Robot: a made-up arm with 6 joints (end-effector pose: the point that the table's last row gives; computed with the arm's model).
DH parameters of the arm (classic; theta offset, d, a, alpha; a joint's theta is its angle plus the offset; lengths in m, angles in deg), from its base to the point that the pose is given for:
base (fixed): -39.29 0 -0.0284 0
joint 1: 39.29 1.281 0.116 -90
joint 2: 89.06 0 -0.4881 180
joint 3: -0.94 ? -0.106 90
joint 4: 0 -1.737 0.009 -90
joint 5: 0 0.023 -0.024 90
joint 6: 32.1 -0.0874 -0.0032 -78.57
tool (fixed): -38.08 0.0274 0 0
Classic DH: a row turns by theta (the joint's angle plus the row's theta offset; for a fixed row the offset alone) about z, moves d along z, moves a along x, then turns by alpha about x.
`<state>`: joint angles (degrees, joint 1 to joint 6).
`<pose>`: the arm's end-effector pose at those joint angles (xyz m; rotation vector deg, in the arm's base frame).
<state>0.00 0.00 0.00 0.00 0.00 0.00</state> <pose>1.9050 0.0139 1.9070 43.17 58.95 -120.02</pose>
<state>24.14 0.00 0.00 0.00 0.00 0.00</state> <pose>1.7381 0.8024 1.9070 27.76 61.93 -99.21</pose>
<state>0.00 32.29 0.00 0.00 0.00 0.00</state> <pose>1.9593 0.0139 0.8428 8.62 75.21 -135.50</pose>
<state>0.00 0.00 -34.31 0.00 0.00 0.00</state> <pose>1.6663 0.0139 0.8577 6.25 76.13 -136.23</pose>
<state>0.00 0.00 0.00 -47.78 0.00 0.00</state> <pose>1.9050 0.0047 1.8639 64.54 110.46 -92.53</pose>
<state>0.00 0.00 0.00 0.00 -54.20 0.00</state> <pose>1.9042 0.0139 1.8235 -18.21 84.58 -141.81</pose>
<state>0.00 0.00 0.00 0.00 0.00 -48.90</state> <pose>1.9050 0.0083 1.8853 64.98 111.60 -91.64</pose>
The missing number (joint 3, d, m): -0.04
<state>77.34 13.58 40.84 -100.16 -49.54 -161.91</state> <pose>0.2566 1.7639 2.6757 67.38 -29.87 -3.63</pose>
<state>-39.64 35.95 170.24 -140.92 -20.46 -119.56</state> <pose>-0.7027 0.6944 2.8947 -76.21 126.23 21.54</pose>
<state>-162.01 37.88 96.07 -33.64 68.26 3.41</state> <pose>-1.1684 -0.3105 3.2194 41.31 -157.88 -63.63</pose>
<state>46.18 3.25 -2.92 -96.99 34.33 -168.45</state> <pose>1.3193 1.4174 1.6698 -13.76 -45.25 -103.52</pose>
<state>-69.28 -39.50 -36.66 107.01 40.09 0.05</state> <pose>0.6481 -1.4010 1.8663 -38.21 -48.74 -139.48</pose>
